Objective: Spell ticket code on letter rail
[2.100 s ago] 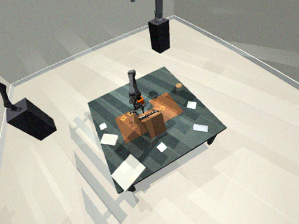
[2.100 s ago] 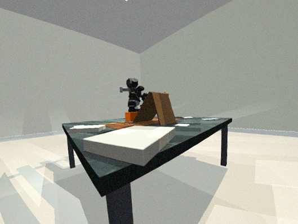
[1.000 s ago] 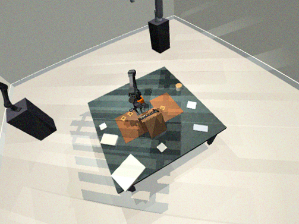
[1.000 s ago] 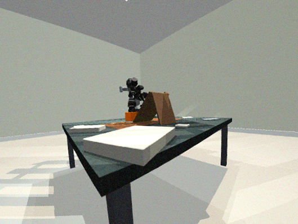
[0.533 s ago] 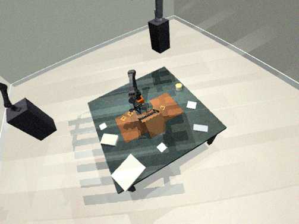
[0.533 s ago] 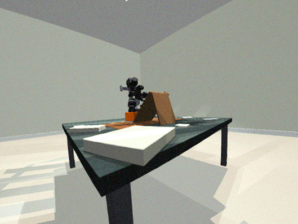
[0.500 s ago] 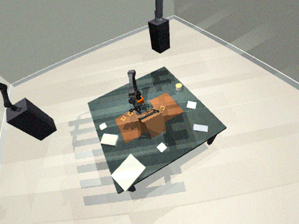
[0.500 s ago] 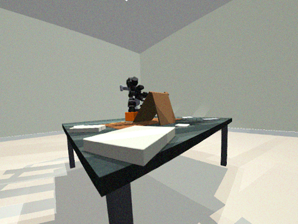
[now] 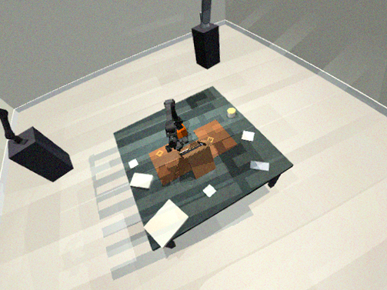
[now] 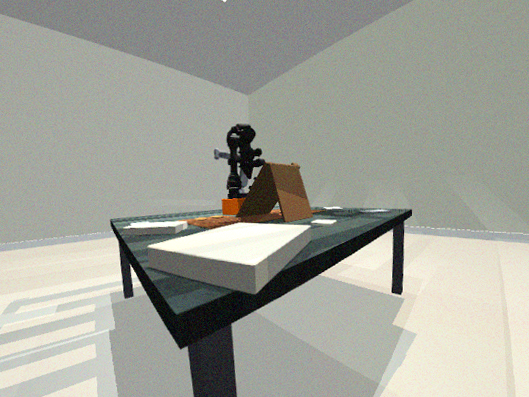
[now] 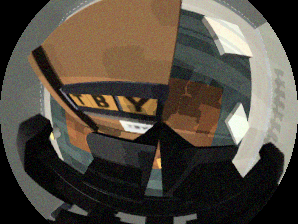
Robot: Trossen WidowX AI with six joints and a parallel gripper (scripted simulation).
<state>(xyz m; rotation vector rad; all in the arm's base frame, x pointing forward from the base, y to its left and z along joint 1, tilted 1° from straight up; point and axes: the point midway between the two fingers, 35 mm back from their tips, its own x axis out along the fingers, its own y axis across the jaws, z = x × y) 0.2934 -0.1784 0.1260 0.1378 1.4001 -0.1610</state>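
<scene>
Right now the white ticket is 3 cm behind my gripper tip, 5 cm to the left of it and 10 cm below it. The rest, counted from my gripper tip: yellow letter tile: 3 cm behind, 33 cm to the left, 19 cm below; then flat white slab: 10 cm behind, 40 cm to the right, 18 cm below; then mat: 10 cm behind, 14 cm to the left, 19 cm below.
</scene>
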